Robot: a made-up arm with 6 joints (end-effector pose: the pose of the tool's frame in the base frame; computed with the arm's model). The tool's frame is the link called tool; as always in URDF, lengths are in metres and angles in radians.
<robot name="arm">
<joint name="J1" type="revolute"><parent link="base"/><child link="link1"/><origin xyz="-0.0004 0.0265 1.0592"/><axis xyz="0 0 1"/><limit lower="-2.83" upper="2.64" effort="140" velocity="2.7"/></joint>
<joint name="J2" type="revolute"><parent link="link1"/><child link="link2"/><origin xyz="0.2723 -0.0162 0.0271"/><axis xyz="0 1 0"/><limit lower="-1.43" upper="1.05" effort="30" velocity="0.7"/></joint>
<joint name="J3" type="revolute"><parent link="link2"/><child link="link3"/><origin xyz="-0.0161 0.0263 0.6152"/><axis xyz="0 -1 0"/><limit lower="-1.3" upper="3.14" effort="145" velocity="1.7"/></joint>
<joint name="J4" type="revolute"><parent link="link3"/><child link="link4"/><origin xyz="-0.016 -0.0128 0.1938"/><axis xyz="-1 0 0"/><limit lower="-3.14" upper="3.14" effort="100" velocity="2"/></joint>
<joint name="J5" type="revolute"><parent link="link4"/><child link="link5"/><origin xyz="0.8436 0.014 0.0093"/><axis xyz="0 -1 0"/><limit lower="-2.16" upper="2.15" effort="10" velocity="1.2"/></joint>
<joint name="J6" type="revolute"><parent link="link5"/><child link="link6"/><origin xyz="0.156 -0.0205 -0.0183"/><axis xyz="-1 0 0"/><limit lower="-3.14" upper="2.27" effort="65" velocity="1.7"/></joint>
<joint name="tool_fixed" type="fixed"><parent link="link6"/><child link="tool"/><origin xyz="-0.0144 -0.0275 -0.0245" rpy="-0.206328 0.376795 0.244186"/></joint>
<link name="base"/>
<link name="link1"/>
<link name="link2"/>
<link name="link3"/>
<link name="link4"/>
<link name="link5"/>
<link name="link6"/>
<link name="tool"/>
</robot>
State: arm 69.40 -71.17 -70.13 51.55 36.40 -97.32
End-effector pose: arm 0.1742 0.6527 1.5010 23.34 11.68 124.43
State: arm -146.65 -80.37 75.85 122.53 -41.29 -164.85
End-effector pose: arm 1.0184 0.8036 1.3504 -144.05 -60.04 0.51
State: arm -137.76 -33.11 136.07 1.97 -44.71 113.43
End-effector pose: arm 0.7407 0.7311 1.6553 48.96 -29.42 86.41
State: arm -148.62 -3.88 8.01 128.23 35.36 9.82
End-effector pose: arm -0.9215 -0.6152 2.0799 -48.97 160.01 -33.43
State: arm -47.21 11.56 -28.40 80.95 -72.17 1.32
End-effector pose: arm 0.6739 -0.9151 1.3167 -29.28 154.02 -36.71
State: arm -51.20 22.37 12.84 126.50 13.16 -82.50
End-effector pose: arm 0.9180 -1.1411 1.6830 -36.62 57.12 -18.85
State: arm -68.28 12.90 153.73 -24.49 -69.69 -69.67
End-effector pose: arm -0.0499 0.3192 2.1597 -5.00 -44.60 11.78
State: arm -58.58 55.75 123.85 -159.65 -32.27 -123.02
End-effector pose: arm 0.4450 -0.6999 2.4185 -101.22 -18.66 -109.03
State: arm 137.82 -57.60 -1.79 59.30 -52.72 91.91
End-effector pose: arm -0.0220 0.1834 2.2600 -103.97 -76.82 19.37
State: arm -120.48 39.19 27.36 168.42 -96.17 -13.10
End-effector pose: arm -0.7432 -1.2337 1.7328 15.34 -84.02 66.49
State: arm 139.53 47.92 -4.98 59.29 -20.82 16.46
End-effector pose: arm -1.0419 1.0276 0.8697 137.23 57.38 -81.07
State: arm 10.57 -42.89 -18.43 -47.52 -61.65 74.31
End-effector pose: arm 0.5995 0.1959 1.9779 -59.24 20.94 67.44
